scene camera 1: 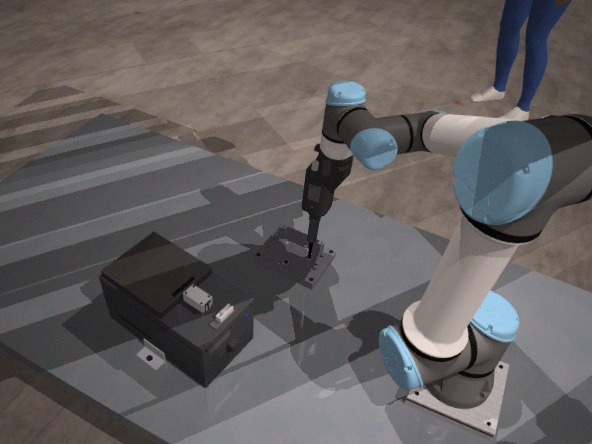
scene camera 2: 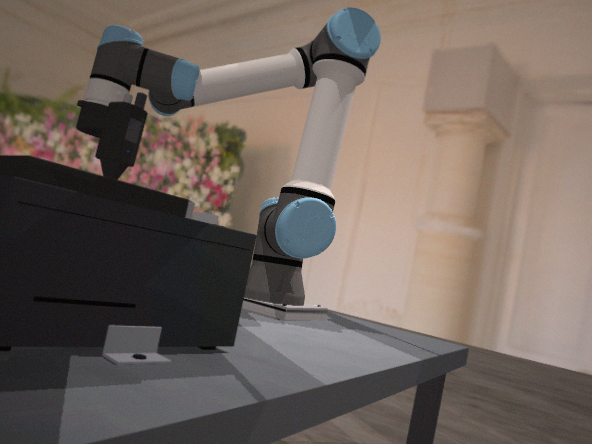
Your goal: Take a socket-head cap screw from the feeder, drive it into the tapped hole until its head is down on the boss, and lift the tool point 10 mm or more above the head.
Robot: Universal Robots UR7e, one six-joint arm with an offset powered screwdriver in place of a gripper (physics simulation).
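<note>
The black offset powered screwdriver (scene camera 1: 318, 192) (scene camera 2: 121, 135) hangs upright from the wrist. In scene camera 1 its thin bit (scene camera 1: 310, 250) reaches down to the dark workpiece plate (scene camera 1: 295, 272), at its right part near a row of small holes. I cannot tell a gap between tip and plate. A screw, the boss and the tapped hole are too small and dark to make out at the tip. The black box-shaped feeder (scene camera 1: 155, 270) (scene camera 2: 125, 265) stands at the left front, apart from the tool. In scene camera 2 the feeder hides the bit and the plate.
A pale block (scene camera 1: 198, 298) and a small white rail piece (scene camera 1: 224, 313) sit on the feeder's top. A metal bracket (scene camera 1: 150, 356) (scene camera 2: 134, 342) stands at its side. The arm's base plate (scene camera 1: 452, 412) (scene camera 2: 306, 313) is on the grey table (scene camera 1: 350, 415) (scene camera 2: 325, 360). A person's legs (scene camera 1: 535, 65) show behind.
</note>
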